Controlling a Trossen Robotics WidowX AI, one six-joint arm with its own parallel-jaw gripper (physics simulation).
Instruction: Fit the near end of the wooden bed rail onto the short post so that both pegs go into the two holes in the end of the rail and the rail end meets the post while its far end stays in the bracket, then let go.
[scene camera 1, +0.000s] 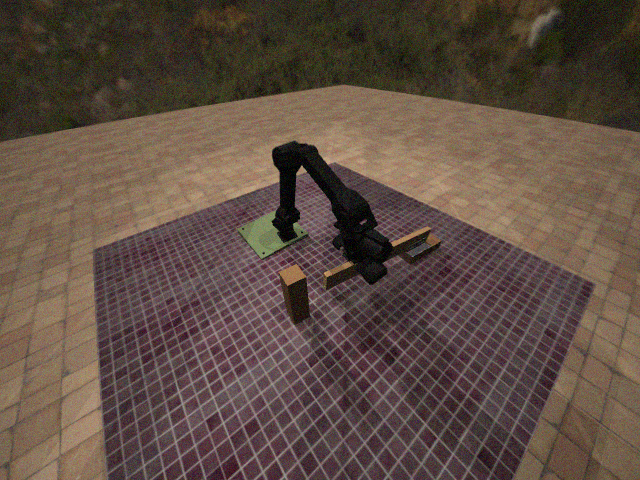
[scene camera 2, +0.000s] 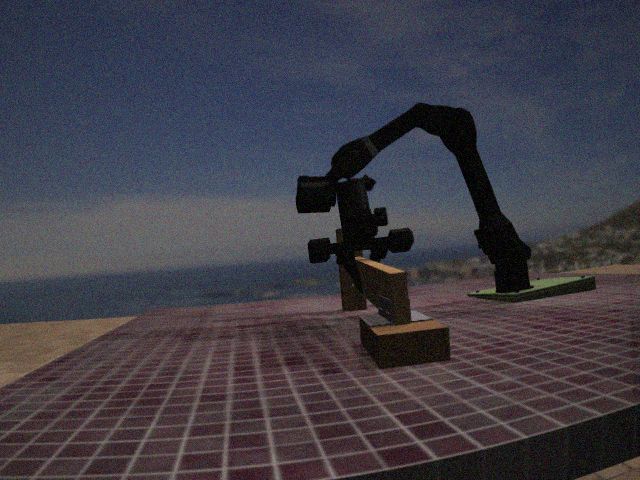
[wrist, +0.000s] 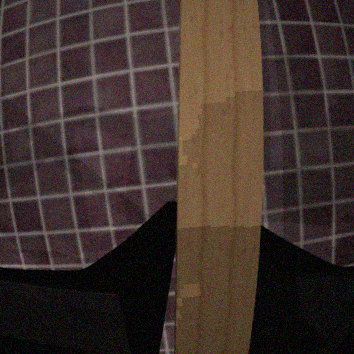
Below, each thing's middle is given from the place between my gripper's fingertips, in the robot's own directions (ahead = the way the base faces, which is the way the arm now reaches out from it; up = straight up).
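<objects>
There's the wooden bed rail (scene camera 2: 377, 279), and my hand is 20 mm below it and 80 mm to the right of it.
</objects>
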